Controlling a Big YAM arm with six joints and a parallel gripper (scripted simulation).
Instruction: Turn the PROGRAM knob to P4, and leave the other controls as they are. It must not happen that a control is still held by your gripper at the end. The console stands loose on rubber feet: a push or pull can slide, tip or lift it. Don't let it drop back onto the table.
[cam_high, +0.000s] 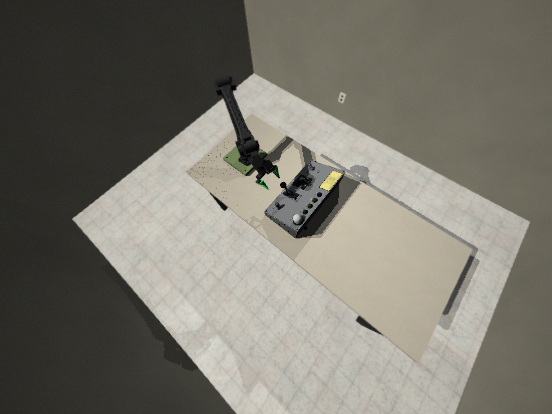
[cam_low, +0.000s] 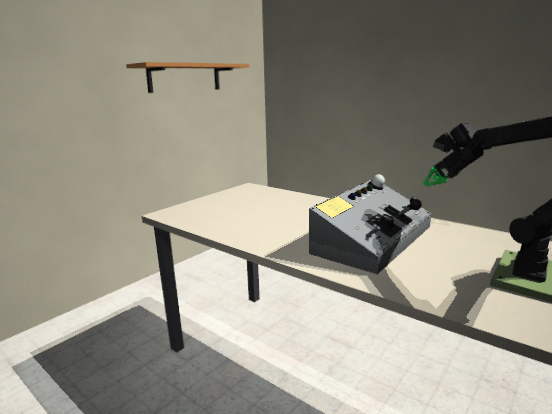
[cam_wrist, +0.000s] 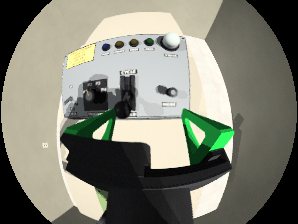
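Right now my hand is 110 mm above the black lever, 60 mm short of it and 50 mm to the right of it. The rest, counted from my hand: grey console: 140 mm below, 130 mm ahead, 110 mm to the left; toggle: 290 mm to the left, 120 mm below, 100 mm ahead.
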